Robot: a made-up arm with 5 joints. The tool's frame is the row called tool. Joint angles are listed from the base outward.
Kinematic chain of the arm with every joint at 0, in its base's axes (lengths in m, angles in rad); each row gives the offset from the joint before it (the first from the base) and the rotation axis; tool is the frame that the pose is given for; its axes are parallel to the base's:
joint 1: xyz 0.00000 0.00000 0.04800 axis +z
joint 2: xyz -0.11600 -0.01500 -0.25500 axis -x
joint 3: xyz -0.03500 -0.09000 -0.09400 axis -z
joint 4: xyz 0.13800 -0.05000 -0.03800 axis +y
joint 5: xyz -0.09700 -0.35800 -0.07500 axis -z
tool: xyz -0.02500 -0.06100 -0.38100
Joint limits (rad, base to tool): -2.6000..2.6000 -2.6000..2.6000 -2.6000..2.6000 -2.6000..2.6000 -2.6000..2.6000
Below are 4 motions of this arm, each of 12 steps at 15 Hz.
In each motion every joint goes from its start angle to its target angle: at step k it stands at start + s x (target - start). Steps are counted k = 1, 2, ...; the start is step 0. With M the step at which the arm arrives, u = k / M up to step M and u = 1 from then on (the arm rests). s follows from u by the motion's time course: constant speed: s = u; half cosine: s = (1 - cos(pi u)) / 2; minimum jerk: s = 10 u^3 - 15 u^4 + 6 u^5.
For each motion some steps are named. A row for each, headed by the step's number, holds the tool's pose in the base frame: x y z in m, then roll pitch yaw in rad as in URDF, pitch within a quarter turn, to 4 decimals.
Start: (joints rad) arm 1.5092 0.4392 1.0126 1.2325 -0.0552
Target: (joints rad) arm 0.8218 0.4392 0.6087 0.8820 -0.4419
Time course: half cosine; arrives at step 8
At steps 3, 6, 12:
3: 0.0344 -0.7577 -0.3550 -0.2107 0.7899 0.3359
6: -0.0765 -0.7817 -0.3803 -0.1259 0.7132 0.4282
12: -0.1065 -0.7834 -0.3864 -0.1078 0.6959 0.4532

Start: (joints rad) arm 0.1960 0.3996 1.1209 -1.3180 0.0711
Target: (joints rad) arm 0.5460 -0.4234 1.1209 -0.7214 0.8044
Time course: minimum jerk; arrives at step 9
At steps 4, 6, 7, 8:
4: -0.0855 -0.8371 -0.6252 0.6195 -1.0419 -1.4918
6: -0.1231 -0.6035 -0.8935 0.4939 -0.4054 -1.4493
7: -0.1624 -0.5115 -0.9466 0.4194 -0.2053 -1.4538
8: -0.1858 -0.4669 -0.9648 0.3757 -0.1125 -1.4612

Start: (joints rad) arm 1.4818 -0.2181 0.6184 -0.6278 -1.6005
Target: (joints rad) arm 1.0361 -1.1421 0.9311 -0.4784 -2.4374
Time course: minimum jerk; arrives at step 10
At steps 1, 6, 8, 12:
1: 0.5297 -0.1448 -0.8635 -0.4992 -0.1657 2.4484
6: -0.0746 -0.2009 -1.0204 -0.1902 -0.5243 2.4186
8: -0.3068 -0.1235 -0.9724 -0.1614 -0.7263 2.4353
12: -0.3541 -0.1003 -0.9534 -0.1663 -0.7745 2.4446

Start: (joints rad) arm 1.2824 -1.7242 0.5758 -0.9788 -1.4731
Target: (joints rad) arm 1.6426 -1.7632 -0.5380 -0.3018 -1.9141
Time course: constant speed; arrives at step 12
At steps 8, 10, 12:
8: -0.5857 0.2823 -0.5515 -2.3495 -1.2275 -1.4065
10: -0.6106 0.2602 -0.4758 -2.1445 -0.9722 -1.4771
12: -0.6295 0.2244 -0.4089 -2.0237 -0.7092 -1.4661

